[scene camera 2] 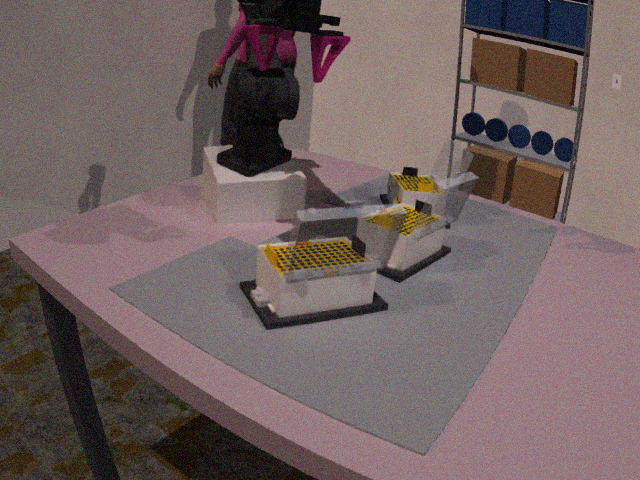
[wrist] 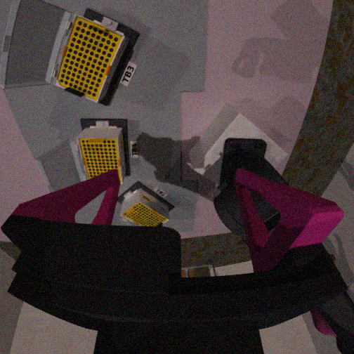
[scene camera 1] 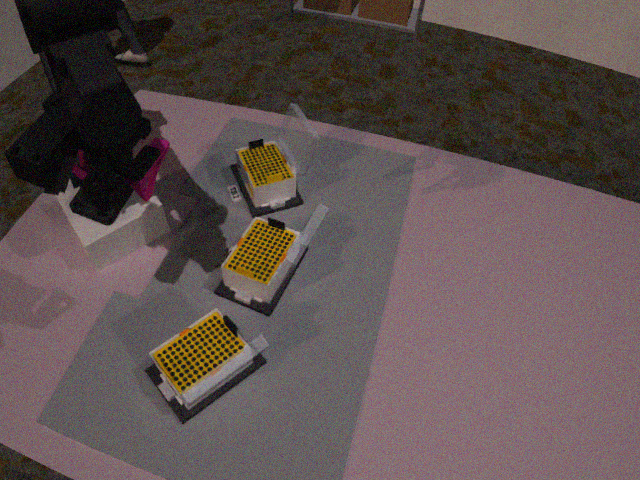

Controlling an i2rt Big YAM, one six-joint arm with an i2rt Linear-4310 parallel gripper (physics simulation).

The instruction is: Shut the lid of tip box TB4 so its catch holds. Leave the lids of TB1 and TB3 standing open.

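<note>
Tip box TB4 is the middle box, with a yellow tip rack. Its clear lid stands open. TB3 is nearest scene camera 1; its clear lid stands open. TB1 is the farthest box; its lid is open. My gripper is open and empty, high above the table near the arm's base, apart from all boxes.
The boxes sit on a grey mat on a pink table. The arm stands on a white block. A shelf rack and a person are behind the table.
</note>
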